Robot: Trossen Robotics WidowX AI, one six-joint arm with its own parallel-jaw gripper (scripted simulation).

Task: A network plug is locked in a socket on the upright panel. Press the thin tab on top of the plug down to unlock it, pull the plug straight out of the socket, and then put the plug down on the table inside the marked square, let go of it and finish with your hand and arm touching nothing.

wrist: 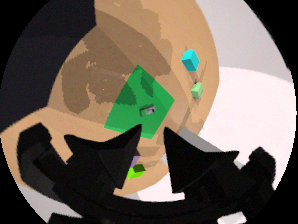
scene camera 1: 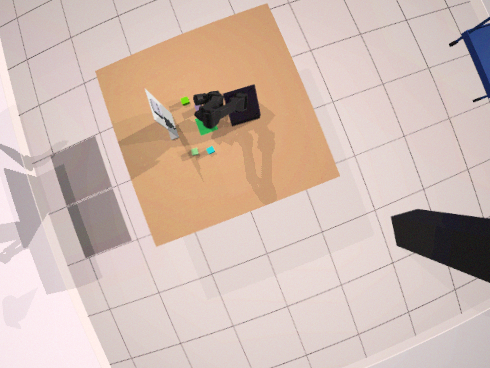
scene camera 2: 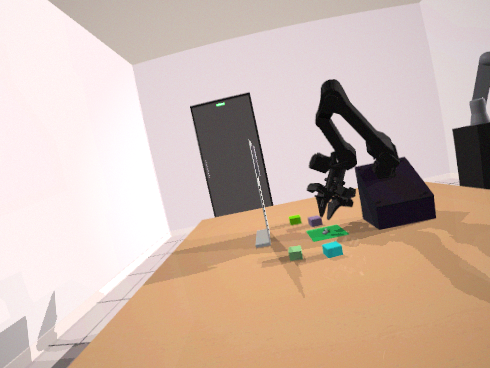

Labels:
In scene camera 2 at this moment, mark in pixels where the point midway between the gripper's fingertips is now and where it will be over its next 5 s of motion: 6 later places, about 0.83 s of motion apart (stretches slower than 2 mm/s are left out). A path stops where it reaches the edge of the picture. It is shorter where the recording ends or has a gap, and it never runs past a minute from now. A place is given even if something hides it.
My gripper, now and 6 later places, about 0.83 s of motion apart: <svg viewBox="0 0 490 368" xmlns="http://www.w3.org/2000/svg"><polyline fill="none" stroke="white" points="324,218 323,215 322,211 322,207 323,201 321,194 318,175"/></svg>

